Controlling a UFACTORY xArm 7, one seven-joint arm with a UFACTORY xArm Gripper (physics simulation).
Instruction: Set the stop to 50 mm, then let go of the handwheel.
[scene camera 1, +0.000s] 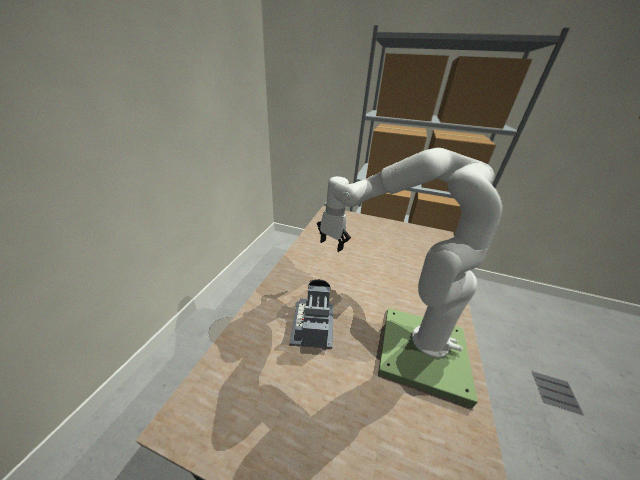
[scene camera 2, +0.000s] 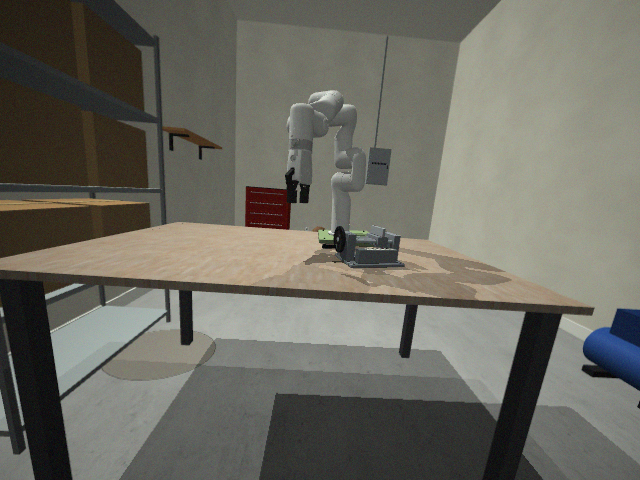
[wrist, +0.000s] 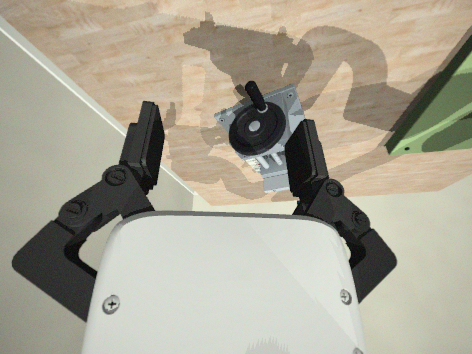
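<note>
The grey stop fixture sits on the wooden table. Its black handwheel is at one end; in the wrist view a black crank handle sticks out from the wheel's rim. The sliding grey stop block sits on the rods beside a white scale, whose reading is too small to tell. My gripper is open and empty, pointing down. It hangs well above the table, beyond the handwheel end of the fixture, apart from the wheel.
The arm stands on a green base plate beside the fixture on the table. A shelf rack with brown boxes stands beyond the table's end. A red drawer cabinet stands behind the table.
</note>
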